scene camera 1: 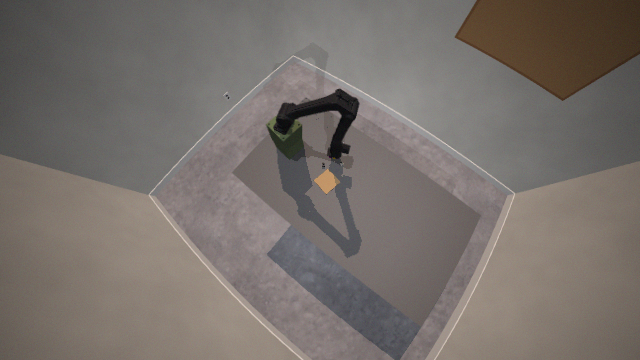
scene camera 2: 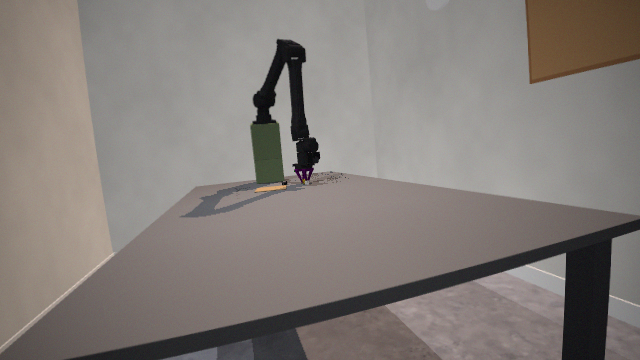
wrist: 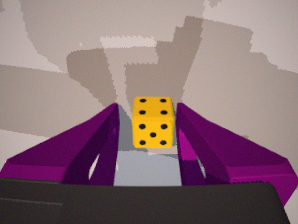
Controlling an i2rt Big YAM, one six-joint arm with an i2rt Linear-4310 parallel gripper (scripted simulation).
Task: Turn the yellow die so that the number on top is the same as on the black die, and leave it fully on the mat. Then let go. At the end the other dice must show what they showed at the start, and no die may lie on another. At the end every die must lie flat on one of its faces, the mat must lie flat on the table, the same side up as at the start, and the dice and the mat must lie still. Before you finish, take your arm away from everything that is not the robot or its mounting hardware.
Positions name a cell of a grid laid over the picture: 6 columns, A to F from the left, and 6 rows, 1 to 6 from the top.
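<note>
There is my gripper (wrist: C4), and in that same wrist view I can see a yellow die (wrist: D4) as well.
</note>
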